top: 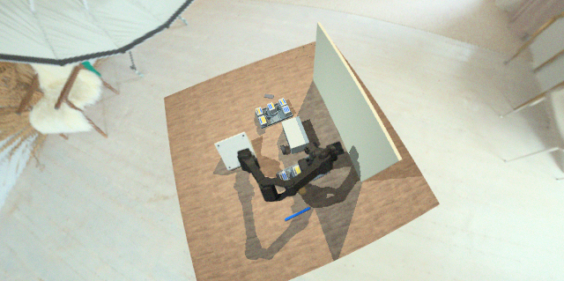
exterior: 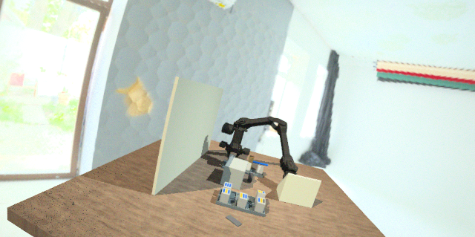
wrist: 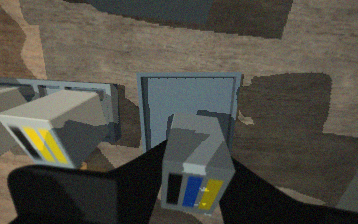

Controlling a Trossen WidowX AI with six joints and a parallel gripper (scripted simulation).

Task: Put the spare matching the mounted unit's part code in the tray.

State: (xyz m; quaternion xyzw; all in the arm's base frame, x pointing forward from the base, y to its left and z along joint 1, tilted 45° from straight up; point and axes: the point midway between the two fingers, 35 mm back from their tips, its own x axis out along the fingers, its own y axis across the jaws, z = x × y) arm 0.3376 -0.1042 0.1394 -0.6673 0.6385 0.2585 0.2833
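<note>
My gripper tip is 3 cm above the blue-grey tray. The rest, counted from my gripper tip: grey rack (14 cm behind, 3 cm below, 1 cm to the left); pale boxy unit (20 cm to the left, 5 cm behind, 2 cm above); blue marker pen (20 cm to the right, 18 cm behind, 3 cm below).
</note>
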